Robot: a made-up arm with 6 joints.
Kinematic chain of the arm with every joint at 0, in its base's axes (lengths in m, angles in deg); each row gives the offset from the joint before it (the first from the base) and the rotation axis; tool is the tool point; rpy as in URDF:
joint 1: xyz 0 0 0.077 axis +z
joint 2: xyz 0 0 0 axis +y
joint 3: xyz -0.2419 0 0.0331 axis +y
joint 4: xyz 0.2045 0 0.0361 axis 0.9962 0 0.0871
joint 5: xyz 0 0 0 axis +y
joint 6: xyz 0.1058 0 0.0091 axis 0.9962 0 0.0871
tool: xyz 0 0 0 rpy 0 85 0
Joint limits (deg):
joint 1: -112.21..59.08
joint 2: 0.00..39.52
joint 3: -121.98..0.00
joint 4: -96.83..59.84
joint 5: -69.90..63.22
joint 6: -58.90..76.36
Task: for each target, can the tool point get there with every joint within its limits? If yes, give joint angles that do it. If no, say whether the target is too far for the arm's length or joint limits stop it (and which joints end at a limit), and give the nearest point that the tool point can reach.
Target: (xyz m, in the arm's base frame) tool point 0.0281 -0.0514 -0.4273
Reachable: no: joint limits stop it (at a limit: joint 2, joint 3) | nearest point 0.0111 -0.0203 0.0483 | short by 0.477 m
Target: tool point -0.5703 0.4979 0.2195
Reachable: no: too far | nearest point -0.3663 0.3198 0.2518 | short by 0.273 m
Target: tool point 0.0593 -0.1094 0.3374
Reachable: yes | joints -58.21 36.25 -45.21 -70.91 4.05 52.47
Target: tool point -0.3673 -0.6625 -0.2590
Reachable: no: too far | nearest point -0.2444 -0.4160 0.2338 | short by 0.565 m
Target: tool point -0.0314 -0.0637 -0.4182
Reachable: no: joint limits stop it (at a limit: joint 1, joint 2, joint 3) | nearest point -0.0105 -0.0232 0.0485 | short by 0.469 m
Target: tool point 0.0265 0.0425 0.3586
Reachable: yes | joints 21.41 19.22 -40.46 -54.86 -20.21 -35.89
